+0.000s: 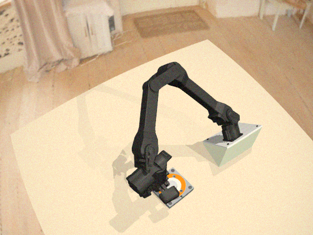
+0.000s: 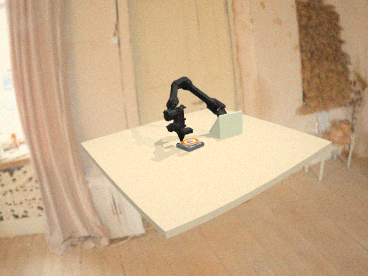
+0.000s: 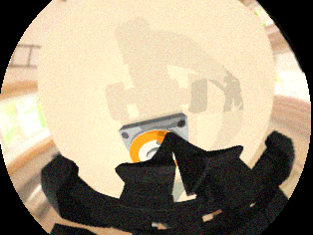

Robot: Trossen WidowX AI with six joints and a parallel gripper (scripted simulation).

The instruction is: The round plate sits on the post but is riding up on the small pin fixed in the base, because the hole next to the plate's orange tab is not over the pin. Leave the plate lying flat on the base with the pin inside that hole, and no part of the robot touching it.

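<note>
Right now the square grey base is 50 mm behind my gripper tip, 20 mm to the left of it and 20 mm below it.
</note>
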